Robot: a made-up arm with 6 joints.
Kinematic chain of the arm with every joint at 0, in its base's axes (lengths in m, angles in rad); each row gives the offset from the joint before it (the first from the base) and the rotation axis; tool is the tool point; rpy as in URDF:
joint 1: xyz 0 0 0.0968 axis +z
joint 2: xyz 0 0 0 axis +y
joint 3: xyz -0.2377 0 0.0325 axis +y
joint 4: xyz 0.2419 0 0.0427 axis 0.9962 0 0.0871
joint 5: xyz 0 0 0 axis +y
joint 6: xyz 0.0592 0 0.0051 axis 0.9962 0 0.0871
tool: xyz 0 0 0 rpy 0 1.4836 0
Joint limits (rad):
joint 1: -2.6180..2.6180
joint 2: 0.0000..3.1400
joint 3: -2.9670..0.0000
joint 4: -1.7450..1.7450
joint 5: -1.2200..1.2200
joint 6: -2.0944..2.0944
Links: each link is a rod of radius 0.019 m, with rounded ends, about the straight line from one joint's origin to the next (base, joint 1, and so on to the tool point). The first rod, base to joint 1, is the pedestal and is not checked.
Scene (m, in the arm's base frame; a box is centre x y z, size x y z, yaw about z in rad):
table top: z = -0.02
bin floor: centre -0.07 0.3 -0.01 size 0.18 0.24 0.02 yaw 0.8
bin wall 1: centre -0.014 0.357 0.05 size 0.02 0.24 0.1 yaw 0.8
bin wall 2: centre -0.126 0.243 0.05 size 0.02 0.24 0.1 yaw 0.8
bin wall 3: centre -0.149 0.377 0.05 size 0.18 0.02 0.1 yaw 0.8
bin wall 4: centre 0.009 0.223 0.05 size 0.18 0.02 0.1 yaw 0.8
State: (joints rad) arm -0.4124 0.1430 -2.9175 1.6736 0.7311 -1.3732
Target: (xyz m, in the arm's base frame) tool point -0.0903 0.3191 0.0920
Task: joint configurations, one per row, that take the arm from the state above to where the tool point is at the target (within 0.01 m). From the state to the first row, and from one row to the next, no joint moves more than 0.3 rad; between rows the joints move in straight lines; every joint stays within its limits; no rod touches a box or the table.
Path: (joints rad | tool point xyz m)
1: -0.1474 0.3783 -2.6876 1.6419 0.7515 -1.3732 | -0.4264 0.1043 0.3922
2: 0.1177 0.6136 -2.4577 1.6103 0.7719 -1.3732 | -0.3014 0.0061 0.5209
3: 0.3827 0.8489 -2.2277 1.5786 0.7924 -1.3732 | -0.1312 -0.0072 0.5838
4: 0.6477 1.0841 -1.9978 1.5470 0.8128 -1.3732 | 0.0173 0.0673 0.5735
5: 0.9127 1.3194 -1.7679 1.5153 0.8332 -1.3732 | 0.0921 0.1909 0.4968
6: 1.1778 1.5547 -1.5380 1.4836 0.8536 -1.3732 | 0.0776 0.3039 0.3725
7: 1.4428 1.7900 -1.3081 1.4520 0.8741 -1.3732 | -0.0002 0.3535 0.2278
8: 1.7078 2.0253 -1.0781 1.4203 0.8945 -1.3732 | -0.0903 0.3191 0.0920

